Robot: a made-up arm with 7 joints.
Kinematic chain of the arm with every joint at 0, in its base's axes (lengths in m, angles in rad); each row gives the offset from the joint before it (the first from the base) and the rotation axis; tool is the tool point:
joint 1: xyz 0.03 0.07 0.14 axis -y
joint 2: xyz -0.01 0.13 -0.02 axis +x
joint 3: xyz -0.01 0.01 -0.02 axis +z
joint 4: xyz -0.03 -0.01 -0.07 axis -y
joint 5: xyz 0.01 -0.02 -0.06 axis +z
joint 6: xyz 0 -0.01 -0.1 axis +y
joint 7: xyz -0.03 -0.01 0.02 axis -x
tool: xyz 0 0.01 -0.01
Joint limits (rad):
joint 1: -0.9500..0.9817
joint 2: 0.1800..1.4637
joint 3: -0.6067..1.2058
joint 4: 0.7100..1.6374
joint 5: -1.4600..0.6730
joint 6: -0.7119..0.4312
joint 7: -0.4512..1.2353
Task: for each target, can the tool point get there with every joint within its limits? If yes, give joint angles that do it. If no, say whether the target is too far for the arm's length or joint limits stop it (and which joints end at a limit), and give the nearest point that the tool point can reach.
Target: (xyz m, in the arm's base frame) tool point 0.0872 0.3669 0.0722
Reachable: yes | joints -0.3882 1.3088 0.3650 1.1844 -0.8373 0.2717 0.7984
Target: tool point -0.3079 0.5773 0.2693
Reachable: no: too far | nearest point -0.0193 0.3962 0.2059 | short by 0.347 m
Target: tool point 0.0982 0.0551 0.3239
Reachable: no: joint limits stop it (at a limit: joint 1, joint 2, joint 4, joint 5, joint 6, joint 7) | nearest point 0.1806 0.1364 0.1738 | short by 0.189 m
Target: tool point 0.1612 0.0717 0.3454
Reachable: no: joint limits stop it (at a limit: joint 1, joint 2, joint 4, joint 5, joint 6, joint 7) | nearest point 0.1836 0.1533 0.1839 | short by 0.182 m
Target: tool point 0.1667 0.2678 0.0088
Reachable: yes | joints 0.2703 0.3781 0.5687 1.1026 0.5046 0.3020 0.9634
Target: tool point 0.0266 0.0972 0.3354
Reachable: no: joint limits stop it (at a limit: joint 1, joint 2, joint 4, joint 5, joint 6, joint 7) | nearest point 0.0411 0.2830 0.2715 | short by 0.197 m
